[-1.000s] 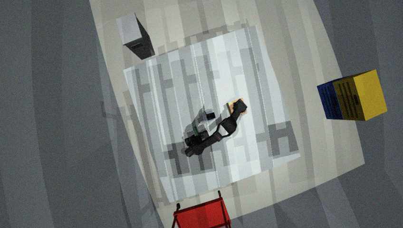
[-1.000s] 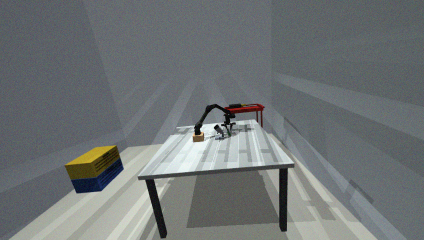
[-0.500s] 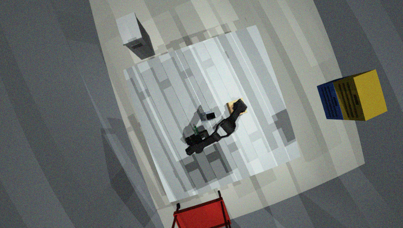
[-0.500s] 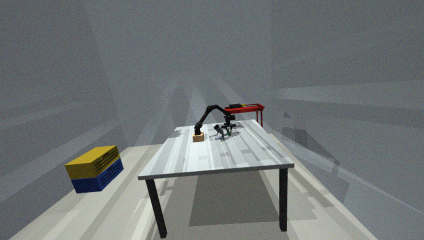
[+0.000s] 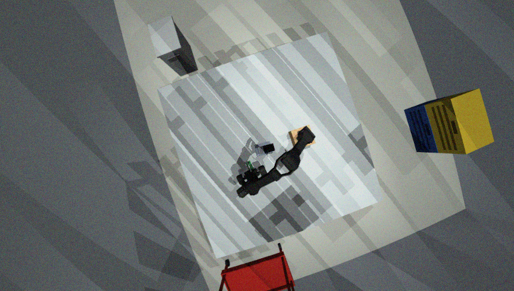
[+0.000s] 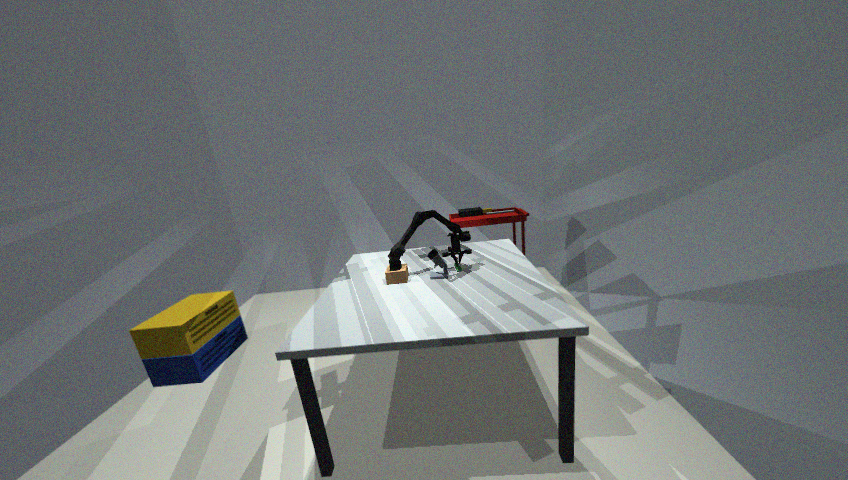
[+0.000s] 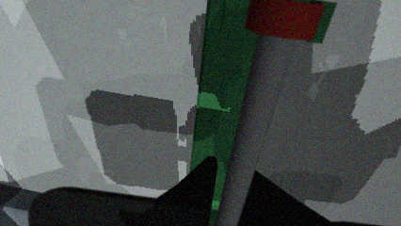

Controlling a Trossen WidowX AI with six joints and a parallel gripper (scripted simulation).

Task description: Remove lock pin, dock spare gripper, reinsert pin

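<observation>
My gripper tip is now 10 mm to the right of the green part and 10 mm below it. Also, from my gripper tip: spare gripper 120 mm to the right, 120 mm behind, 110 mm above; grey mount 120 mm to the right, 100 mm behind, 40 mm above.
</observation>
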